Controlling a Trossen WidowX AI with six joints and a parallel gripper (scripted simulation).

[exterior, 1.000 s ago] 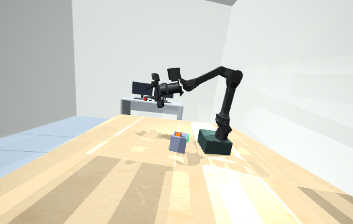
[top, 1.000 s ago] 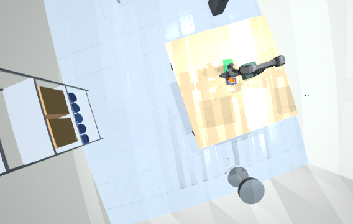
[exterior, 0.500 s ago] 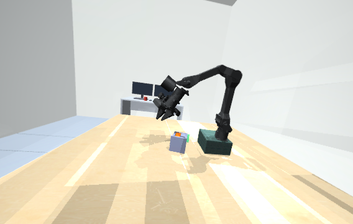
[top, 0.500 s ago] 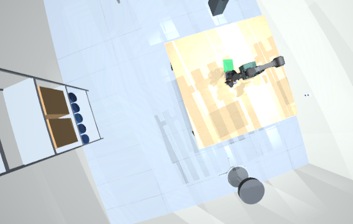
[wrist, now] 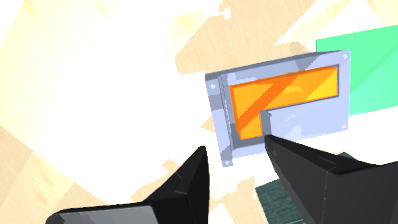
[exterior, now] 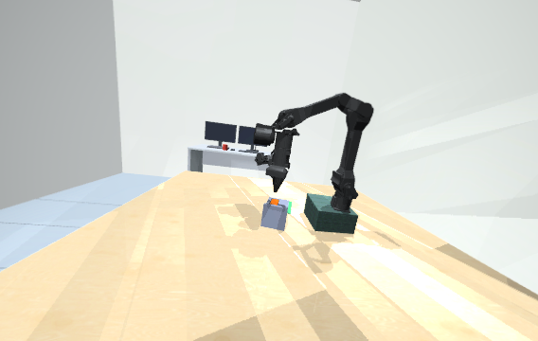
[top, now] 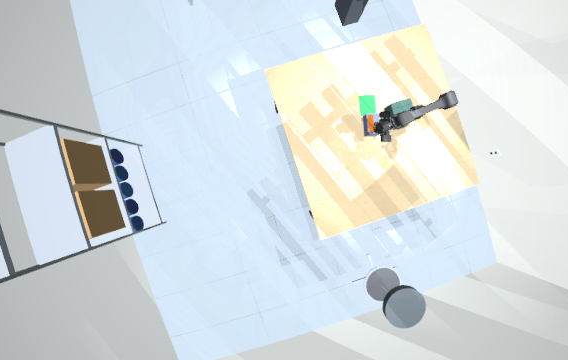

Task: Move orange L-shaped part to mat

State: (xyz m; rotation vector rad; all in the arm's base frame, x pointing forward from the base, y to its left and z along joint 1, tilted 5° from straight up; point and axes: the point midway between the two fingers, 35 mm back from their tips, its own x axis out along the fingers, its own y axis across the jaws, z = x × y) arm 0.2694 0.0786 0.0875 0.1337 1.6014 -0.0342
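My gripper tip is now 10 mm past the orange L-shaped part, 50 mm to the left of it and 100 mm above it. Round my gripper tip: green mat 30 mm behind, 220 mm to the right, 160 mm below.
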